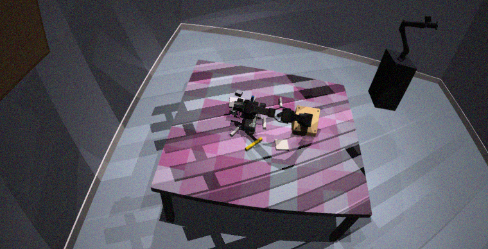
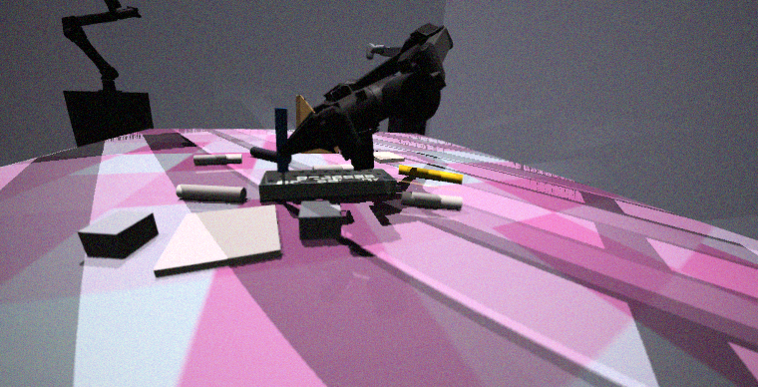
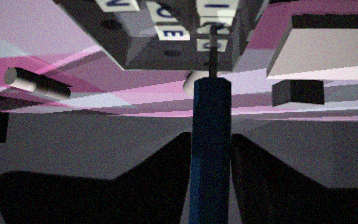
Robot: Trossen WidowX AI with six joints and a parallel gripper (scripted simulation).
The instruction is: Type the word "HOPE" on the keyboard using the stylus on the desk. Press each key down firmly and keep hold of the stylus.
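Now: gripper tip 10 cm short of the white flat plate, 7 cm above it and 6 cm to the left of it. Round my gripper tip: black cylinder (24 cm behind, 6 cm below, 2 cm to the right); yellow cylinder (31 cm to the left, 6 cm below, 4 cm behind); blue stylus (2 cm below).
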